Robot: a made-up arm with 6 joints.
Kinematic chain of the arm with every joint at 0, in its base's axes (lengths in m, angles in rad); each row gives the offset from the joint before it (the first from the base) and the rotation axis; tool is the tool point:
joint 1: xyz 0 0 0.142 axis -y
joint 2: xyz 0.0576 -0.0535 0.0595 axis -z
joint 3: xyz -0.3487 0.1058 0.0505 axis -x
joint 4: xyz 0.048 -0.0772 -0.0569 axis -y
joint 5: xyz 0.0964 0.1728 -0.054 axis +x
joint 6: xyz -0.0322 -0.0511 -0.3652 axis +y
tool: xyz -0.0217 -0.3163 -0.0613
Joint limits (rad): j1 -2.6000..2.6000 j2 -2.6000..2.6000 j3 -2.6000..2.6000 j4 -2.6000..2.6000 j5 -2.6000..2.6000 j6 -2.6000..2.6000
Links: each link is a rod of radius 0.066 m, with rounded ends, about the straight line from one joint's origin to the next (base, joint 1, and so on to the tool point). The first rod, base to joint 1, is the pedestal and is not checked.
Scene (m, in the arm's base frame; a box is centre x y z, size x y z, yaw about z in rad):
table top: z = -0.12
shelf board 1: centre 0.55 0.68 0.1 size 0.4 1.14 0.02 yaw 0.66
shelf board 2: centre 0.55 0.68 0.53 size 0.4 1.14 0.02 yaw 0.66
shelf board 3: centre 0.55 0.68 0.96 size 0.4 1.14 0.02 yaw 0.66
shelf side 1: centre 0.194 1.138 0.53 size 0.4 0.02 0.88 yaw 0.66
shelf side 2: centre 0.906 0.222 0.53 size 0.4 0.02 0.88 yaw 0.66
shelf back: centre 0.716 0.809 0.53 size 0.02 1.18 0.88 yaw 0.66
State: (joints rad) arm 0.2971 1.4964 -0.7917 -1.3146 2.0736 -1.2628
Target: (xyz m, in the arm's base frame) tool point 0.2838 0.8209 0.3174
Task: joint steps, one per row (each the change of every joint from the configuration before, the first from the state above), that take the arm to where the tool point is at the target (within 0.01 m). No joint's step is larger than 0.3 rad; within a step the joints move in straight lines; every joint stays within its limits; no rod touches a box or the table.
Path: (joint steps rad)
1: 0.2929 -0.2438 -0.2320 -0.1958 -0.0263 -0.2537
2: 0.2930 -0.2437 -0.2319 -0.1959 -0.0263 -0.2538
3: -0.1236 -0.0621 0.2938 0.0976 -0.0721 0.1618
4: -0.1236 -0.0621 0.2938 0.0976 -0.0720 0.1618
5: -0.1236 -0.0620 0.2938 0.0976 -0.0721 0.1618
6: -0.2820 0.0638 -0.0195 0.1578 0.1138 -0.0712

